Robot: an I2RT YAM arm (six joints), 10 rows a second.
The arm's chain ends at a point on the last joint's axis. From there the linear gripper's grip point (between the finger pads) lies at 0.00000 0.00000 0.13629 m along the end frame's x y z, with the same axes.
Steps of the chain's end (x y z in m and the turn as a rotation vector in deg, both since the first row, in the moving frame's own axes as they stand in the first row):
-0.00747 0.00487 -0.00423 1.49 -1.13 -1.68
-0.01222 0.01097 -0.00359 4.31 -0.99 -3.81
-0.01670 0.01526 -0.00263 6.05 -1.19 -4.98
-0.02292 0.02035 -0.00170 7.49 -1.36 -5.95
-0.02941 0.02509 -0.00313 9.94 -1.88 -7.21
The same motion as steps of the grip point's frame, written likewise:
-0.01021 0.00137 -0.00430 1.49 -1.13 -1.68
-0.01491 0.00081 -0.00400 4.31 -0.99 -3.81
-0.02015 0.00104 -0.00342 6.05 -1.19 -4.98
-0.02706 0.00279 -0.00290 7.49 -1.36 -5.95
-0.03533 0.00191 -0.00525 9.94 -1.88 -7.21

